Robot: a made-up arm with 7 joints. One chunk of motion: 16 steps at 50 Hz.
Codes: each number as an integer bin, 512 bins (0 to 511) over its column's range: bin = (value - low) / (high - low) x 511, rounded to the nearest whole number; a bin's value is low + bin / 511 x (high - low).
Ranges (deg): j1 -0.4..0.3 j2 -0.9..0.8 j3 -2..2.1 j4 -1.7..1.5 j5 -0.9..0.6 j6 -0.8..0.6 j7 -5.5..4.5
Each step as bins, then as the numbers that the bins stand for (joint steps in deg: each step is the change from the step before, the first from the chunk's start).
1 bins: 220 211 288 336 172 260 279
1 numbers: -0.099 -0.198 0.311 0.404 -0.395 -0.088 -0.040
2 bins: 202 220 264 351 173 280 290
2 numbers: -0.123 -0.168 0.118 0.498 -0.392 -0.033 0.175
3 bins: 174 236 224 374 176 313 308
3 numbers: -0.162 -0.115 -0.203 0.642 -0.383 0.058 0.527
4 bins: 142 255 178 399 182 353 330
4 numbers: -0.205 -0.052 -0.572 0.799 -0.366 0.167 0.958
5 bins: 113 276 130 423 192 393 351
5 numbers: -0.245 0.018 -0.957 0.949 -0.336 0.277 1.369
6 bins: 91 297 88 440 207 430 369
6 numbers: -0.275 0.088 -1.294 1.055 -0.292 0.378 1.721
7 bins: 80 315 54 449 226 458 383
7 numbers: -0.290 0.148 -1.567 1.112 -0.237 0.455 1.995
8 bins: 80 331 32 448 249 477 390
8 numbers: -0.290 0.201 -1.743 1.105 -0.169 0.507 2.132
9 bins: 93 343 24 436 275 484 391
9 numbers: -0.273 0.241 -1.807 1.030 -0.093 0.526 2.152
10 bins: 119 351 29 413 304 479 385
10 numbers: -0.237 0.268 -1.767 0.886 -0.008 0.512 2.034
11 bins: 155 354 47 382 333 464 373
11 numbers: -0.188 0.278 -1.623 0.692 0.077 0.471 1.799
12 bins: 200 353 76 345 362 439 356
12 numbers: -0.126 0.274 -1.390 0.460 0.163 0.403 1.467
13 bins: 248 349 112 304 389 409 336
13 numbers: -0.060 0.261 -1.101 0.204 0.242 0.321 1.075
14 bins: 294 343 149 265 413 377 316
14 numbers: 0.003 0.241 -0.805 -0.041 0.312 0.233 0.684
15 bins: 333 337 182 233 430 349 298
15 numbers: 0.056 0.221 -0.540 -0.241 0.362 0.156 0.332
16 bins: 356 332 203 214 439 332 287
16 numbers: 0.088 0.205 -0.371 -0.360 0.389 0.110 0.116
